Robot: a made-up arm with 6 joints. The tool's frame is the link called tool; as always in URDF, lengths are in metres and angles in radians.
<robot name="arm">
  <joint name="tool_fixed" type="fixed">
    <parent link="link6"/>
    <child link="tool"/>
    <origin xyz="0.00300 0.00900 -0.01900" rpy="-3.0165 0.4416 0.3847"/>
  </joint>
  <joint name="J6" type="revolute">
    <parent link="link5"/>
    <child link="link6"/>
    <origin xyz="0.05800 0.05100 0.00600" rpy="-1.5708 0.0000 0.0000"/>
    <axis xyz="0 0 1"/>
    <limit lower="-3.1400" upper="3.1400" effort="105" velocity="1.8"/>
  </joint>
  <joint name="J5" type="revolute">
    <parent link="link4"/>
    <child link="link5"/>
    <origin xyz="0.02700 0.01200 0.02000" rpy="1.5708 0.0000 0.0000"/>
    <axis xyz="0 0 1"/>
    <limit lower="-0.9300" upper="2.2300" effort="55" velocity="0.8"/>
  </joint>
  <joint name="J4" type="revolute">
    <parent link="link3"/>
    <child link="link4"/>
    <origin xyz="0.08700 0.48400 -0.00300" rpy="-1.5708 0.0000 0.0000"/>
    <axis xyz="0 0 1"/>
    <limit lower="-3.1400" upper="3.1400" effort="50" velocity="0.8"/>
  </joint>
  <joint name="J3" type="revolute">
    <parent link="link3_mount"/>
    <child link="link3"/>
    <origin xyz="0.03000 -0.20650 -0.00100"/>
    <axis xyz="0 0 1"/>
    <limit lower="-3.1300" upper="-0.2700" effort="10" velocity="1.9"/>
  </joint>
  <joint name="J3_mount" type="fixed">
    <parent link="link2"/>
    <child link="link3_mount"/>
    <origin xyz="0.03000 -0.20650 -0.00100"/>
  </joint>
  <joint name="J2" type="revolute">
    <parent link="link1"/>
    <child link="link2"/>
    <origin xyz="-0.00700 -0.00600 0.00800" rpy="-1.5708 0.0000 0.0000"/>
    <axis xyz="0 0 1"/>
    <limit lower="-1.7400" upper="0.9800" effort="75" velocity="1.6"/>
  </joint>
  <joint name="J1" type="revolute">
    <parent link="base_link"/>
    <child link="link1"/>
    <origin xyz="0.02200 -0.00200 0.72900"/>
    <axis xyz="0 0 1"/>
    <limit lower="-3.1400" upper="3.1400" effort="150" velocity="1"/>
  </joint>
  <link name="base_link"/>
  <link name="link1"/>
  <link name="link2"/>
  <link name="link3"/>
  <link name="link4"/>
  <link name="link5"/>
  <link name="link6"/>
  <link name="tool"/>
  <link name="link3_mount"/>
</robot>
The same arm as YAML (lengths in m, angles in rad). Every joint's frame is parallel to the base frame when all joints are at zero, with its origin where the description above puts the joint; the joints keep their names.
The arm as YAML. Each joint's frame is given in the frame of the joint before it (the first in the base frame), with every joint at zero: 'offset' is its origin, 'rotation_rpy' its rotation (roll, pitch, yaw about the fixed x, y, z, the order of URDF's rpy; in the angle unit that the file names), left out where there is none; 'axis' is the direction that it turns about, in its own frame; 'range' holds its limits. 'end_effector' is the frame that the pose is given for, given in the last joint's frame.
length_unit: m
angle_unit: rad
chain:
  - id: J1
    offset: [0.022, -0.002, 0.729]
    axis: "+z"
    range: [-3.14, 3.14]
  - id: J2
    offset: [-0.007, -0.006, 0.008]
    axis: "+y"
    range: [-1.74, 0.98]
  - id: J3
    offset: [0.06, -0.002, 0.413]
    axis: "+y"
    range: [-3.13, -0.27]
  - id: J4
    offset: [0.087, -0.003, -0.484]
    axis: "-z"
    range: [-3.14, 3.14]
  - id: J5
    offset: [0.027, -0.012, -0.02]
    axis: "+y"
    range: [-0.93, 2.23]
  - id: J6
    offset: [0.058, 0.006, -0.051]
    axis: "-z"
    range: [-3.14, 3.14]
end_effector:
  offset: [0.003, -0.009, 0.019]
  rotation_rpy: [0.1251, -0.4416, -0.3847]

